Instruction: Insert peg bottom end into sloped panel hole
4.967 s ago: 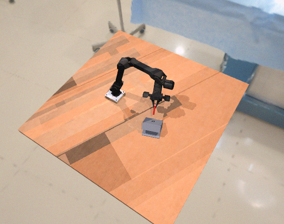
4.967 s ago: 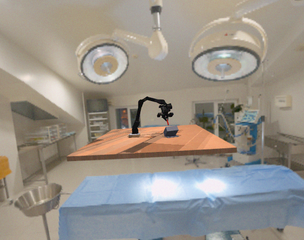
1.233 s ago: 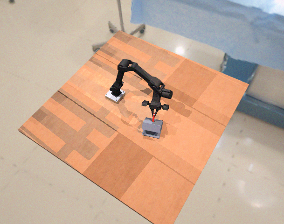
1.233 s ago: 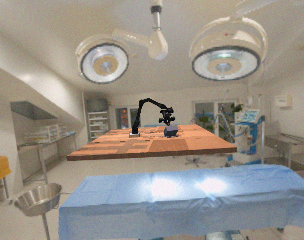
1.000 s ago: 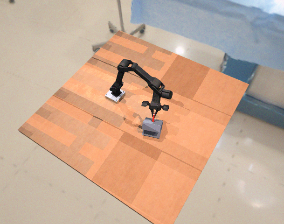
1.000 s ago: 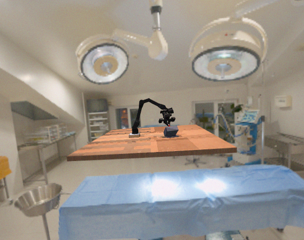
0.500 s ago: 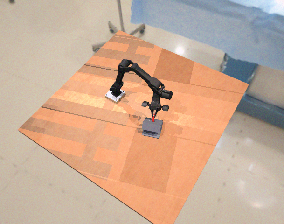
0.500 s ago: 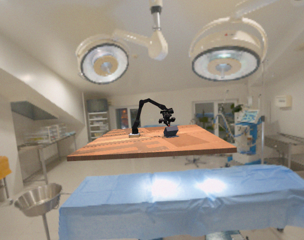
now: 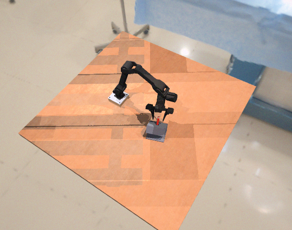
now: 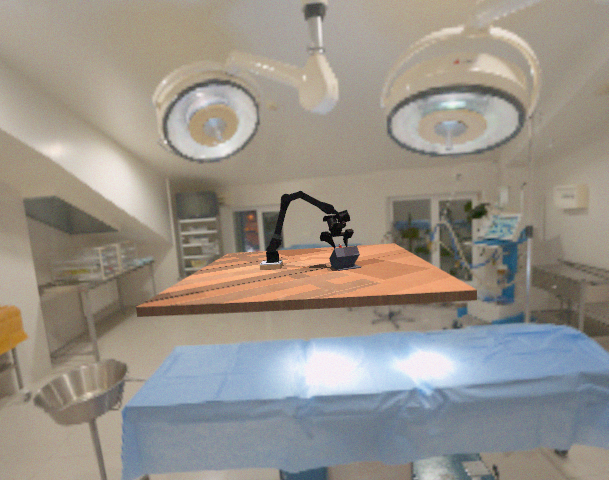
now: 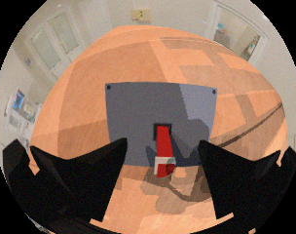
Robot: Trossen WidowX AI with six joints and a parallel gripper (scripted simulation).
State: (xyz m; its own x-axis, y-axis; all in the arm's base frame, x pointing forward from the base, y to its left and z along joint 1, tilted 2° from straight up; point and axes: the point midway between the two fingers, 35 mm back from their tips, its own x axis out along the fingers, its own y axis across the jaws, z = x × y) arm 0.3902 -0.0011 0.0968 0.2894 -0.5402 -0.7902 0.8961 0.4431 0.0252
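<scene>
Right now the red peg is 1 cm to the left of my gripper tip. From my gripper tip the other things lie so: grey sloped panel (5 cm below, 3 cm to the right, 2 cm ahead).
</scene>
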